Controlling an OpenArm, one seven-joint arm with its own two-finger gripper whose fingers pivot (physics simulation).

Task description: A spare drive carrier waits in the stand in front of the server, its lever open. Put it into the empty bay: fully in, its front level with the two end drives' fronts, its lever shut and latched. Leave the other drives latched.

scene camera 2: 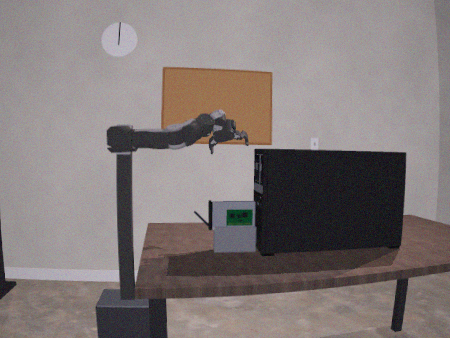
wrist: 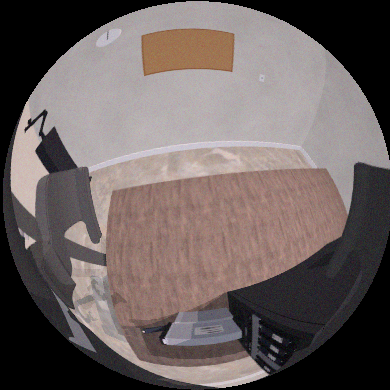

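The spare drive carrier (scene camera 2: 219, 215) (wrist: 209, 330), grey with a green board on its side, sits upright in the grey stand (scene camera 2: 235, 240) in front of the server (scene camera 2: 330, 200) (wrist: 300, 296). Its dark lever (scene camera 2: 201, 219) (wrist: 151, 330) sticks out, open, on the side away from the server. Drive fronts (scene camera 2: 258, 170) (wrist: 276, 339) show on the server's front, steeply angled in both views; I cannot tell which bay is empty. My gripper (scene camera 2: 229, 148) (wrist: 190, 219) is open with its fingers wide apart. It hangs above the carrier, in front of the server's top front edge, touching neither.
The server and stand rest on the brown wooden table (scene camera 2: 180, 285) (wrist: 215, 220). The arm reaches in from a dark post (scene camera 2: 125, 225) beside the table. A cork board (scene camera 2: 217, 95) (wrist: 189, 51) and a clock (scene camera 2: 119, 39) (wrist: 108, 37) hang on the wall behind.
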